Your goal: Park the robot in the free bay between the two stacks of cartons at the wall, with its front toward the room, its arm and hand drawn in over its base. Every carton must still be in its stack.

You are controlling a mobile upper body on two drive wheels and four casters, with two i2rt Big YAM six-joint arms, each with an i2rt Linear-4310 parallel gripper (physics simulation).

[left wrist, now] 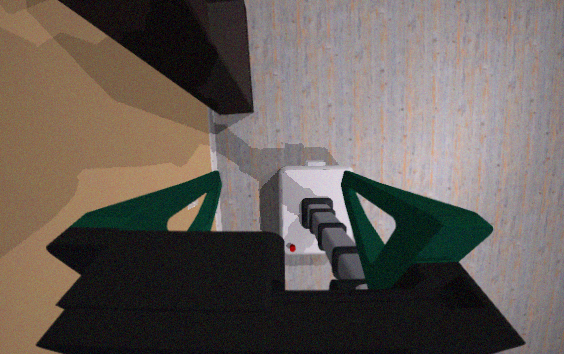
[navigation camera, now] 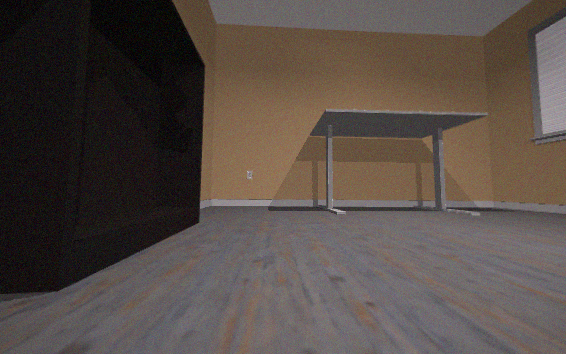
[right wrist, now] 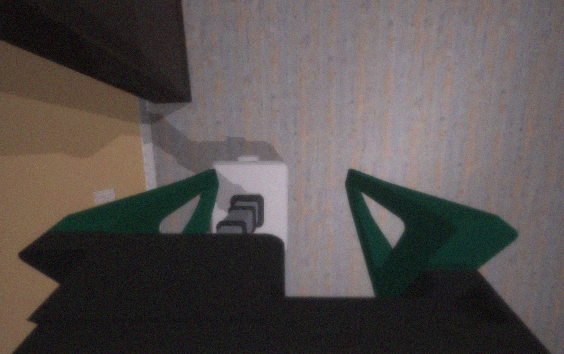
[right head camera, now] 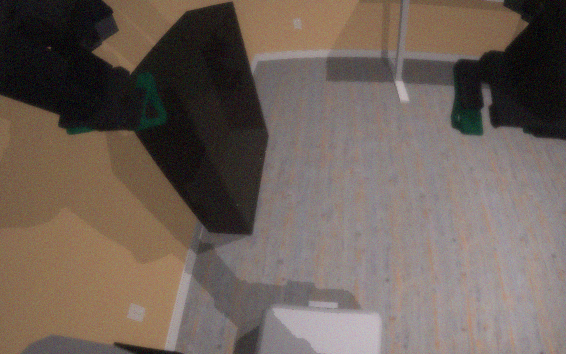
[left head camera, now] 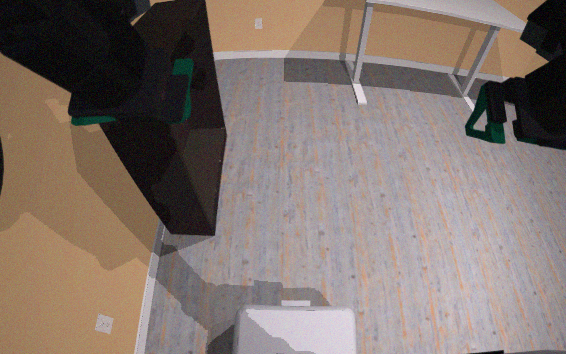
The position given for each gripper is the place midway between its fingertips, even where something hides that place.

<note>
In view: the left gripper (left head camera: 154,113), the right gripper (right head camera: 489,124), a tall black cabinet (navigation camera: 109,109), a table (navigation camera: 334,122) and a white skirting board (right head camera: 322,52).
The left gripper is seen too in the left wrist view (left wrist: 281,177) and in the right head camera view (right head camera: 139,120). The right gripper also shows in the right wrist view (right wrist: 281,176) and in the left head camera view (left head camera: 492,133). The tall black cabinet also shows in the left wrist view (left wrist: 208,56), in the right wrist view (right wrist: 145,55), in the right head camera view (right head camera: 212,148) and in the left head camera view (left head camera: 177,167).
</note>
